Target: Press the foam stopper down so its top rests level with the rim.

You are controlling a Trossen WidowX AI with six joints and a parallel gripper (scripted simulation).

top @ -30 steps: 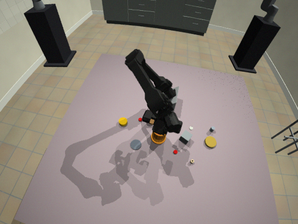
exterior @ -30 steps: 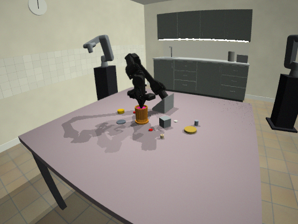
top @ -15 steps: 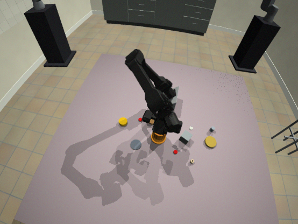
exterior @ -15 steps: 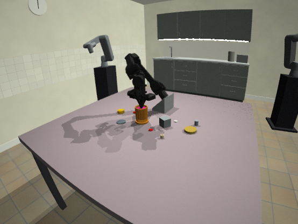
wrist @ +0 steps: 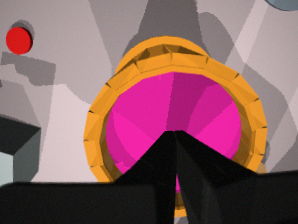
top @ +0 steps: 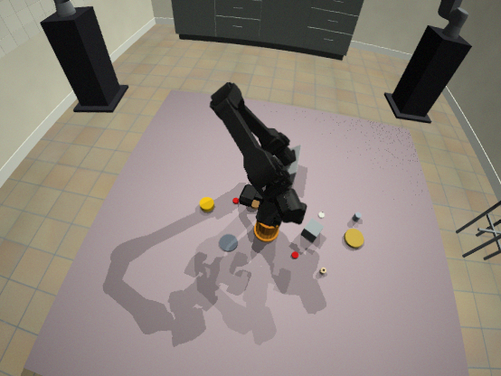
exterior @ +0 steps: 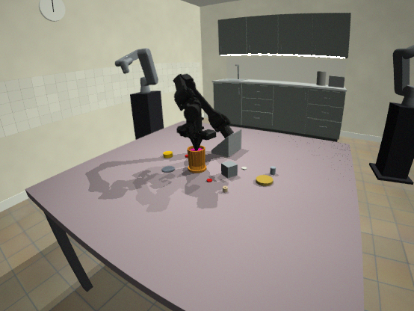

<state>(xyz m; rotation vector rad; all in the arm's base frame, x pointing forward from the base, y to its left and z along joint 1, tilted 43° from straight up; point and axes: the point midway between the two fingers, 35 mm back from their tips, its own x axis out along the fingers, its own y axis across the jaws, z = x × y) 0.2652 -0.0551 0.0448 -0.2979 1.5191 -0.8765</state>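
My gripper is now 5 cm above the magenta foam stopper. The rest, counted from my hand: grey disc 12 cm to the right, 12 cm below, 5 cm ahead; red button 12 cm below, 10 cm to the left, 8 cm ahead; brown disc 12 cm below, 10 cm behind, 4 cm to the right.
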